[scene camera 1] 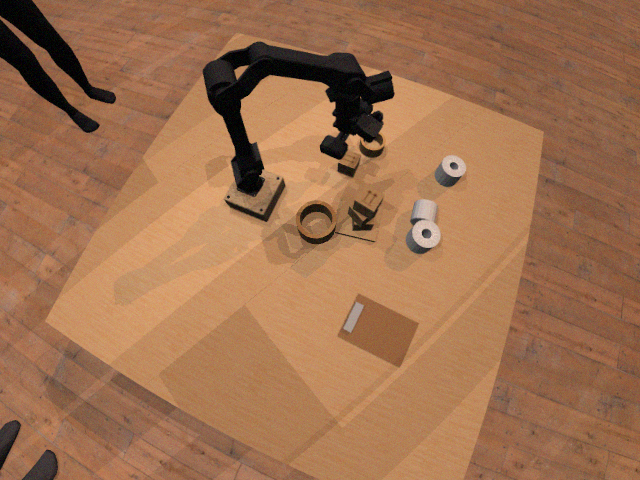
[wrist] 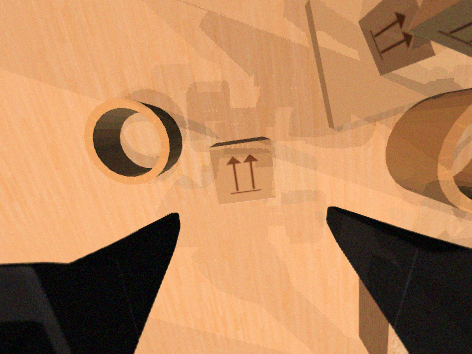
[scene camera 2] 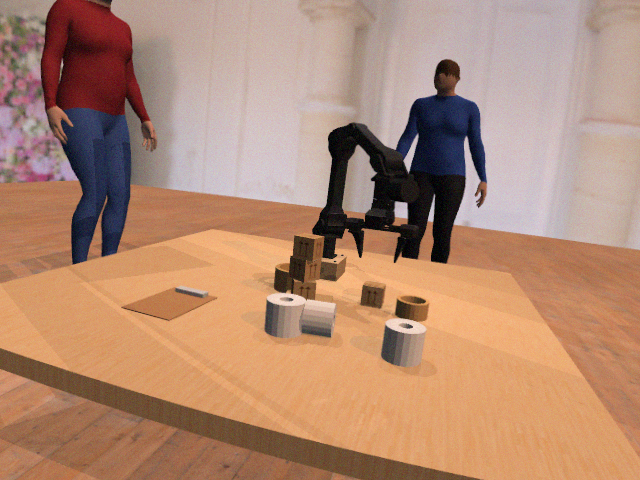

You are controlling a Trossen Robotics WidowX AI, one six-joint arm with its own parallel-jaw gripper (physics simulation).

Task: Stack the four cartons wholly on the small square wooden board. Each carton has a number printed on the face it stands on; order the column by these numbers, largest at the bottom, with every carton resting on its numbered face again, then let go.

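Pixels of known places: gripper, fingertip midpoint: (scene camera 1: 346, 146) (wrist: 253, 216) (scene camera 2: 377, 260); arm's base, link origin: (scene camera 1: 250, 184) (scene camera 2: 325, 255).
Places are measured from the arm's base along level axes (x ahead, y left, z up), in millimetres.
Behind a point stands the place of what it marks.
Note:
Three brown cartons stand in a column on the square wooden board (scene camera 1: 356, 237) @(x 343, y -14, z -47 mm) (wrist: 345, 95) @(x 290, y 83, z -45 mm): a top carton (scene camera 1: 368, 203) @(x 341, y 23, z 117 mm) (scene camera 2: 307, 246) @(x 367, y 45, z 96 mm), a middle carton (scene camera 2: 305, 268) @(x 367, y 45, z 43 mm) and a bottom carton (scene camera 2: 303, 289) @(x 364, y 44, z -10 mm). They are turned differently from one another. The fourth carton (scene camera 1: 348, 163) @(x 237, y 179, z -3 mm) (scene camera 2: 373, 294) @(x 261, y 200, z -23 mm) (wrist: 246, 172) @(x 235, y 193, z -3 mm) stands alone on the table, off the board, with a two-arrow mark on its upper face in the wrist view. The numbered undersides are hidden. My gripper (scene camera 1: 351, 136) @(x 221, y 193, z 58 mm) (scene camera 2: 378, 258) @(x 221, y 193, z 58 mm) (wrist: 253, 216) @(x 221, y 193, z 58 mm) is wide open and empty. It points down, above the lone carton and apart from it.
A small wooden ring (scene camera 1: 372, 145) @(x 284, y 268, z -14 mm) (scene camera 2: 412, 308) @(x 315, y 303, z -25 mm) (wrist: 127, 140) stands beside the lone carton. A larger ring (scene camera 1: 316, 222) (wrist: 425, 145) @(x 234, y 30, z -12 mm) is beside the board. Paper rolls (scene camera 1: 450, 171) @(x 530, y 276, z 8 mm) (scene camera 1: 424, 211) @(x 492, y 115, z 12 mm) (scene camera 1: 422, 236) @(x 509, y 42, z 12 mm) stand or lie beyond the column. A clipboard (scene camera 1: 382, 330) @(x 507, y -228, z -55 mm) (scene camera 2: 168, 305) @(x 523, y -223, z -55 mm) lies farther off.

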